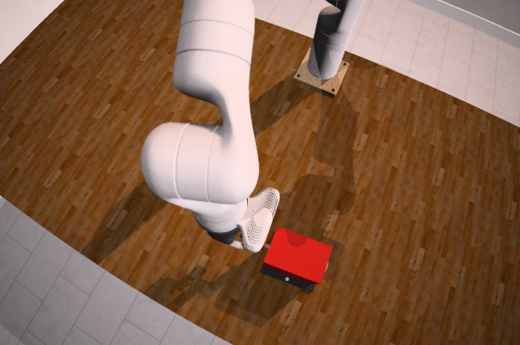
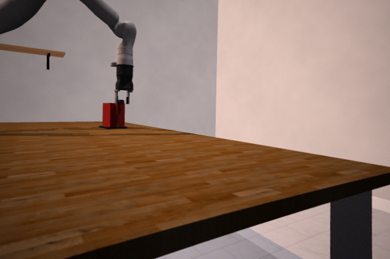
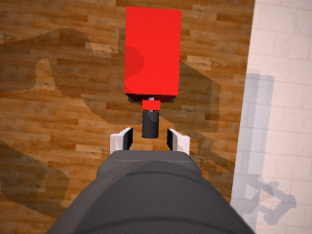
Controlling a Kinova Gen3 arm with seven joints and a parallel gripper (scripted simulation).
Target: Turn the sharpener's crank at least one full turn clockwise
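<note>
The crank is 20 mm to the left of my hand and 20 mm below it.
</note>
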